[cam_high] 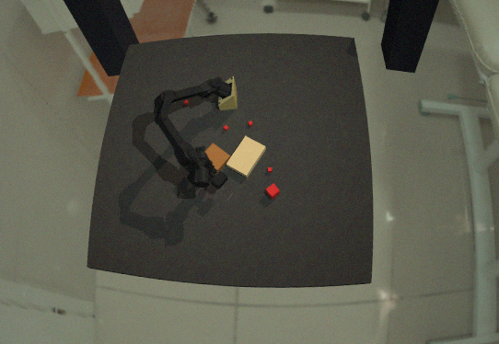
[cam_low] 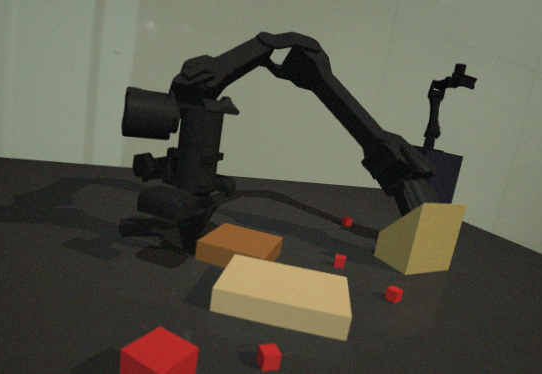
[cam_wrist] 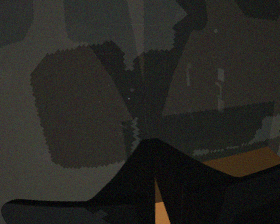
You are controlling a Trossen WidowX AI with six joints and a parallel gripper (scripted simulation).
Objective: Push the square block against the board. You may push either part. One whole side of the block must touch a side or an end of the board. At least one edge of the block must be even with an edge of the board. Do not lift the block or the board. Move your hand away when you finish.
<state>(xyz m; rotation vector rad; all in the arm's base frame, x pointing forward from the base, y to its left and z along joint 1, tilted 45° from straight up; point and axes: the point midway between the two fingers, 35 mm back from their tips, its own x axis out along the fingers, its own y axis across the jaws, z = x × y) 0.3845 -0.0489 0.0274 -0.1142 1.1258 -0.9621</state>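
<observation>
The square brown block lies 80 mm behind my gripper tip, 10 mm to the left of it and 10 mm above it. Also, from my gripper tip: red cube: 270 mm to the left, 60 mm ahead, 10 mm above; then cream board: 150 mm to the left, 90 mm behind, 10 mm above.
</observation>
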